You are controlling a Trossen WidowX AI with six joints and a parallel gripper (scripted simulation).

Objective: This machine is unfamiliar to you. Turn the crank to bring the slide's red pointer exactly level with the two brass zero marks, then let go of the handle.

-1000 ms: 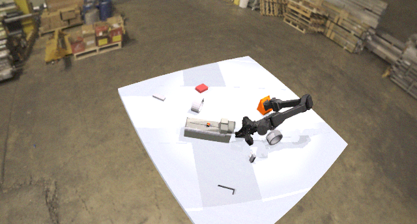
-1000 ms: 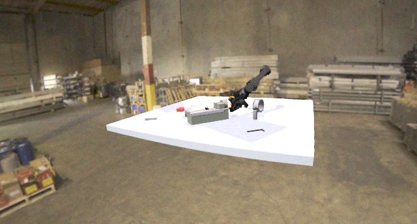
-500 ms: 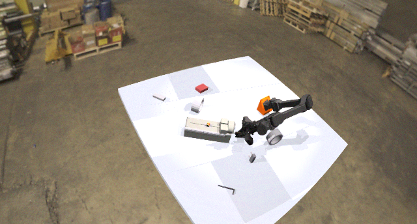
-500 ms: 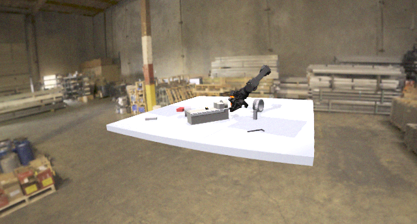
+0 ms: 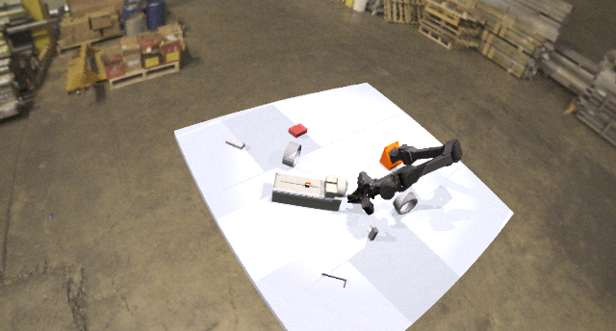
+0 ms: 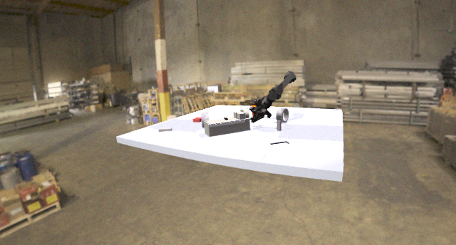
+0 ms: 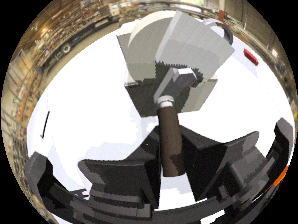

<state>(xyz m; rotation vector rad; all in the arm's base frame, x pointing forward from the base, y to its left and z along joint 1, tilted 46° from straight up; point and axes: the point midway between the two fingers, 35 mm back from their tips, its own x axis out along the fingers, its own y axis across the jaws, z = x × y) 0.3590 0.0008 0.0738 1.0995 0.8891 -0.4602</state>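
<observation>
My gripper tip is now 10 mm past the dark crank handle, 10 mm to the right of it and 30 mm below it. Round my gripper tip: hex key 260 mm ahead, 220 mm to the left, 30 mm below; red pointer 100 mm ahead, 130 mm to the right, 50 mm above; small clip 30 mm ahead, 160 mm to the left, 10 mm below.
</observation>
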